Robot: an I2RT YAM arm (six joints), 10 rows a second.
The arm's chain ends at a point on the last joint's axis. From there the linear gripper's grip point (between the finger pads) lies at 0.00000 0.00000 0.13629 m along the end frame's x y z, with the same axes.
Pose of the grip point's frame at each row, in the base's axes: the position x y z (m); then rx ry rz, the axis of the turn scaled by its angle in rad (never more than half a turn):
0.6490 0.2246 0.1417 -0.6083 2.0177 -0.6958
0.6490 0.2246 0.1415 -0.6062 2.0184 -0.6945
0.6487 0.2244 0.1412 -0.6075 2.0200 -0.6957
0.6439 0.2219 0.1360 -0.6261 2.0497 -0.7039
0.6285 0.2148 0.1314 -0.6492 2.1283 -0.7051
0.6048 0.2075 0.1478 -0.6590 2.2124 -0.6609
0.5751 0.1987 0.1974 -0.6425 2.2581 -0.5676
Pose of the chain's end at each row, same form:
0.5315 0.2571 0.2025 -0.6083 2.0177 -0.6958
0.5315 0.2571 0.2024 -0.6062 2.0184 -0.6945
0.5313 0.2571 0.2023 -0.6075 2.0200 -0.6957
0.5287 0.2557 0.2006 -0.6261 2.0497 -0.7039
0.5193 0.2509 0.2046 -0.6492 2.1283 -0.7051
0.5022 0.2423 0.2305 -0.6590 2.2124 -0.6609
0.4756 0.2270 0.2861 -0.6425 2.2581 -0.5676

